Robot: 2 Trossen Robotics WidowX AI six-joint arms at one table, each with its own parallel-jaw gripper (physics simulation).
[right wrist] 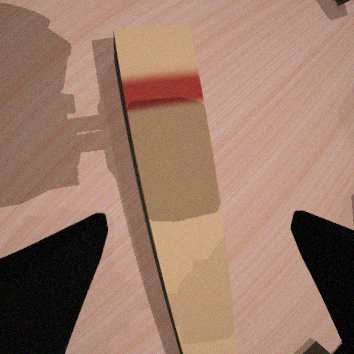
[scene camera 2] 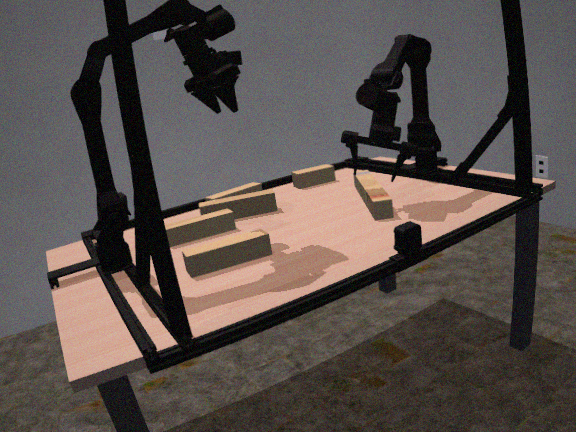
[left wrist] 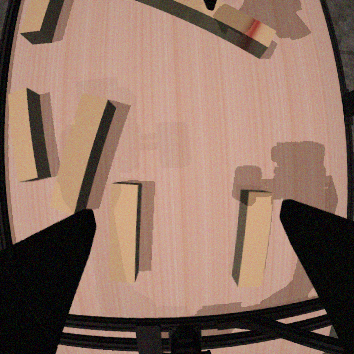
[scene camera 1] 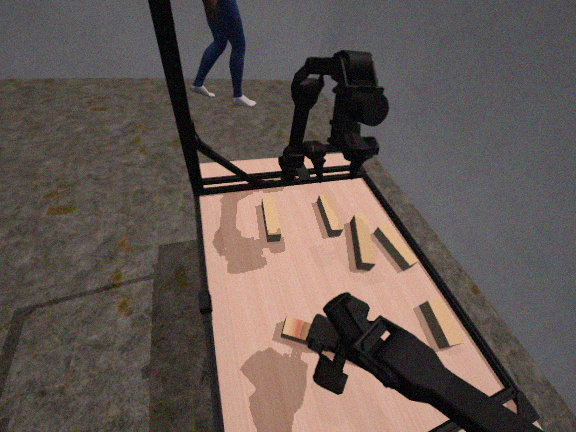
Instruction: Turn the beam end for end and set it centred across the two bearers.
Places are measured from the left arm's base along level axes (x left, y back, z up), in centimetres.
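Pixels of known places: left gripper, fingertip midpoint: point(scene camera 2: 227, 112) point(left wrist: 189, 214) point(scene camera 1: 335, 180); right gripper, fingertip midpoint: point(right wrist: 201, 222) point(scene camera 2: 373, 178) point(left wrist: 223, 0); left arm's base at its link origin: point(scene camera 2: 116, 267) point(left wrist: 184, 336) point(scene camera 1: 287, 176); right arm's base at its link origin: point(scene camera 2: 427, 170).
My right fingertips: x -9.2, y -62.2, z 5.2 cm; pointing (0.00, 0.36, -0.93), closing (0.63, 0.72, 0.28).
Note:
For each thing: its top centre in the pictures, then the offset to it from my right fingertips.
- long pale beam at its top centre: point(right wrist: 201, 295) point(scene camera 2: 370, 183) point(scene camera 1: 349, 343) dz -2.7, dx +5.5, dy -3.2 cm
- shorter-looking block at its top centre: point(left wrist: 37, 5) point(scene camera 2: 312, 169) point(scene camera 1: 445, 320) dz -2.4, dx +35.9, dy -5.9 cm
The long pale beam point(scene camera 1: 294, 328) point(scene camera 2: 375, 188) point(left wrist: 240, 25) point(right wrist: 185, 165) lies flat on the table, its red-banded end towards the table's near edge in scene camera 2. My open right gripper point(scene camera 2: 374, 177) point(right wrist: 201, 222) is low over the beam, one finger to each side of it in the right wrist view; nothing is between the fingers. It hides the beam's other end in scene camera 1. Two roughly parallel blocks, seemingly the bearers, stand apart: one point(scene camera 1: 271, 215) point(scene camera 2: 227, 254) point(left wrist: 256, 240), the other point(scene camera 1: 329, 215) point(scene camera 2: 200, 229) point(left wrist: 127, 230). My left gripper point(scene camera 2: 227, 111) point(left wrist: 189, 214) is open and empty, high above the table.
Two more blocks lie slanted close together: one point(scene camera 1: 361, 242) point(scene camera 2: 237, 205) point(left wrist: 82, 150), the other point(scene camera 1: 395, 247) point(left wrist: 21, 135) by the frame rail. A shorter-looking block point(scene camera 1: 442, 325) point(scene camera 2: 313, 177) point(left wrist: 37, 15) lies near the same rail. A black post point(scene camera 2: 140, 150) rises at the left in scene camera 2.

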